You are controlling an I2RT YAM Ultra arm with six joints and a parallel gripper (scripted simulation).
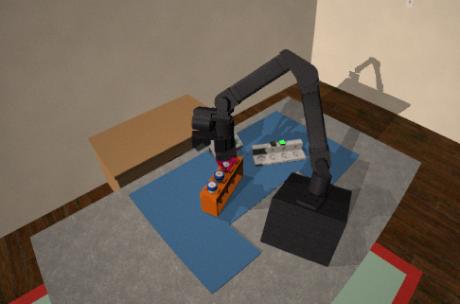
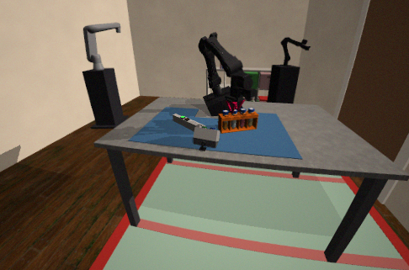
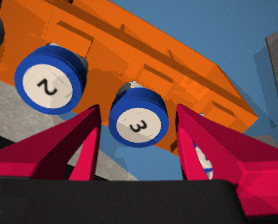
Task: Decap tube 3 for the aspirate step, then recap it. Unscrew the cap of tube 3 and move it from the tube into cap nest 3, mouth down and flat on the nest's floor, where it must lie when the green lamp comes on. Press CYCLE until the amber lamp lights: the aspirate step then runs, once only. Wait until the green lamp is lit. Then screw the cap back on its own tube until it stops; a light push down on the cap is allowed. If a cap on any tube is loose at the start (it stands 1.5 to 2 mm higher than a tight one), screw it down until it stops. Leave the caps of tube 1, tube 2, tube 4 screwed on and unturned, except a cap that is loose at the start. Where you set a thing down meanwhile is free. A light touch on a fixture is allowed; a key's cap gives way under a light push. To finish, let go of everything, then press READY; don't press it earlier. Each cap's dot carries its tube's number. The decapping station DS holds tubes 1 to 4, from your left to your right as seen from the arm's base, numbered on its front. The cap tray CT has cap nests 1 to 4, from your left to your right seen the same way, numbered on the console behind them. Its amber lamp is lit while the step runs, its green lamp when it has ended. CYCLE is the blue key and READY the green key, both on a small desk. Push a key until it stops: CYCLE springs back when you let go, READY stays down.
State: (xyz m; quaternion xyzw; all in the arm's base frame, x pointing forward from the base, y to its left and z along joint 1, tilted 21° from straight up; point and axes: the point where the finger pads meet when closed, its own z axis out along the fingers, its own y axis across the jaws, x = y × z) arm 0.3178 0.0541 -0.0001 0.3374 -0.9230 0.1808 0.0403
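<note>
Now: hand right at the blue cap. The rest, counted from my hand: grey key desk 160 mm to the right, 110 mm ahead, 60 mm below; green ready key 170 mm to the right, 90 mm ahead, 50 mm below; blue cycle key 130 mm to the right, 100 mm ahead, 50 mm below.
</note>
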